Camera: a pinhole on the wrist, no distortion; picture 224 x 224 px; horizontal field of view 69.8 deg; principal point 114.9 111.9 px. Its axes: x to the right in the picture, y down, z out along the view. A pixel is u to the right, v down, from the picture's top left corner.
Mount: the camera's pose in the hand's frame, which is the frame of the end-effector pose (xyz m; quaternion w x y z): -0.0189 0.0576 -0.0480 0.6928 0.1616 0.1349 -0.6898
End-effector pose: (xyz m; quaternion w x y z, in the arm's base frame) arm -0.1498 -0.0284 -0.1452 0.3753 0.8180 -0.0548 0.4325
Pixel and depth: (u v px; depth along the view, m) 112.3 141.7 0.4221
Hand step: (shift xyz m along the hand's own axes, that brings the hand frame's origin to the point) 0.0441 -0.1095 0.3425
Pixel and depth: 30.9 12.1 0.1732
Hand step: -0.1338 0.0697 0.1429
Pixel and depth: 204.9 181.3 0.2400
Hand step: 0.0777 -0.1639 0.1195
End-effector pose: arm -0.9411 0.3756 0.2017 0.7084 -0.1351 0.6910 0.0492
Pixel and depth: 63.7 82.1 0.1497
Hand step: -0.0526 0.0399 0.1069
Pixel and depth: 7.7 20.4 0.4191
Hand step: -0.2761 0.1419 0.4396
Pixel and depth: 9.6 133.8 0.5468
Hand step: 0.0316 0.1602 0.6001
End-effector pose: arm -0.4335 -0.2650 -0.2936 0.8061 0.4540 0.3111 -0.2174
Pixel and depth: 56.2 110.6 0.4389
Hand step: -0.0402 0.0240 0.4176
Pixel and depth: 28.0 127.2 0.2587
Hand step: -0.0053 0.0792 0.2461
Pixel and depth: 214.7 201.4 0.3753
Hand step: 0.1795 -0.3098 0.2063
